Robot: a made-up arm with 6 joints.
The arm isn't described. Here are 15 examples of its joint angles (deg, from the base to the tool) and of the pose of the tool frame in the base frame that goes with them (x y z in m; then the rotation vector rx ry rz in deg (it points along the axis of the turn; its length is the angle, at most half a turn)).
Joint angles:
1: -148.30 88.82 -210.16 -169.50 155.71 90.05
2: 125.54 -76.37 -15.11 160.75 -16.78 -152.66
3: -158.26 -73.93 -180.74 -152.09 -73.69 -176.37
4: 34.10 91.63 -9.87 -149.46 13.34 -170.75
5: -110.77 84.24 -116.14 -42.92 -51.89 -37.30
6: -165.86 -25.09 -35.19 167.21 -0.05 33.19
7: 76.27 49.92 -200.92 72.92 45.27 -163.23
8: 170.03 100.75 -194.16 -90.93 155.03 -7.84
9: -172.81 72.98 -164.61 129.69 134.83 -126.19
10: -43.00 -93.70 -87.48 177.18 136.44 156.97
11: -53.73 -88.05 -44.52 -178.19 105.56 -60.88
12: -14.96 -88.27 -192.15 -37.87 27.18 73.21
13: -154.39 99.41 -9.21 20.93 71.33 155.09
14: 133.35 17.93 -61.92 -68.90 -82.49 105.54
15: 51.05 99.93 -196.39 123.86 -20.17 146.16
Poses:
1: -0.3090 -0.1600 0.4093 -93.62 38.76 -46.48
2: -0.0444 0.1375 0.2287 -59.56 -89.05 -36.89
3: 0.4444 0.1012 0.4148 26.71 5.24 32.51
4: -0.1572 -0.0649 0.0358 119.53 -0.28 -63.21
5: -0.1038 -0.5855 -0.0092 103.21 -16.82 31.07
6: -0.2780 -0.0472 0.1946 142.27 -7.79 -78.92
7: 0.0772 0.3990 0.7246 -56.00 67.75 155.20
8: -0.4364 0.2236 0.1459 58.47 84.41 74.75
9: -0.5201 -0.1907 0.3717 65.97 22.44 72.87
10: -0.3630 0.3493 0.4620 -146.02 29.40 47.59
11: -0.0941 0.1202 0.6237 6.39 -67.78 -102.75
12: -0.6668 0.1975 0.0538 95.10 -28.69 -114.67
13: 0.1676 0.0450 0.0896 -38.58 16.67 -170.81
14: -0.3425 0.1726 0.3353 -31.48 -82.43 71.13
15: 0.4868 0.4200 0.1000 52.14 98.26 90.42
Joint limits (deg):
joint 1: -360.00..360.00
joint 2: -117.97..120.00
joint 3: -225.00..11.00
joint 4: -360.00..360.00
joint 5: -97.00..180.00
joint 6: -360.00..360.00
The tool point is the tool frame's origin. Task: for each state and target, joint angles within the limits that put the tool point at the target. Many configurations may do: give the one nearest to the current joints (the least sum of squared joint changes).
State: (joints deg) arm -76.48 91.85 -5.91 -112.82 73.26 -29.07
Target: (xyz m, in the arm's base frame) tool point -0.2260 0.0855 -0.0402
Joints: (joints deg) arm -44.17 120.00 -19.32 -112.38 77.80 -29.07
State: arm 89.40 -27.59 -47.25 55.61 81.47 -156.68
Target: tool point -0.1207 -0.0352 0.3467
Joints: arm 121.30 -75.37 -35.91 48.45 130.72 -156.68
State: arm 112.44 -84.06 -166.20 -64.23 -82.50 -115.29
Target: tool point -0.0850 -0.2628 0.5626
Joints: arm 96.36 -40.42 -149.69 -79.87 -96.74 -115.29
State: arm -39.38 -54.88 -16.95 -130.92 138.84 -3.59
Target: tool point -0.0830 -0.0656 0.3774
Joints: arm -48.90 -73.22 0.05 -128.83 161.37 -3.59
